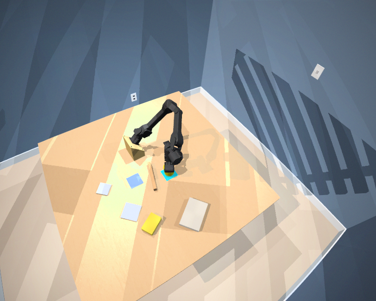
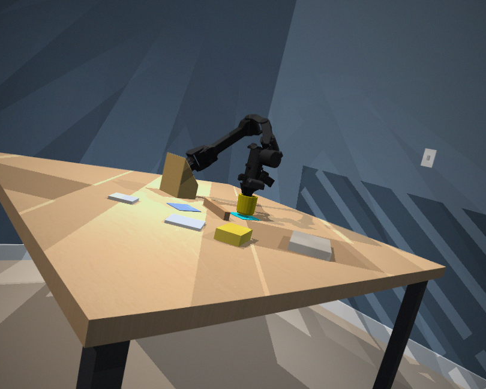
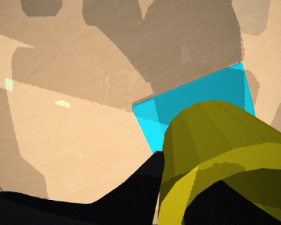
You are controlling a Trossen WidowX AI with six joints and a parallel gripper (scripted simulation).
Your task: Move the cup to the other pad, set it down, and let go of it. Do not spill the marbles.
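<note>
My gripper tip is 30 mm short of the cyan pad, 10 mm to the left of it and 50 mm above it. Also, from my gripper tip: blue marble: 20 mm ahead, 30 mm to the right, 20 mm below; yellow cup: 20 mm ahead, 10 mm to the right; wooden bar: 130 mm to the right, 40 mm below.
</note>
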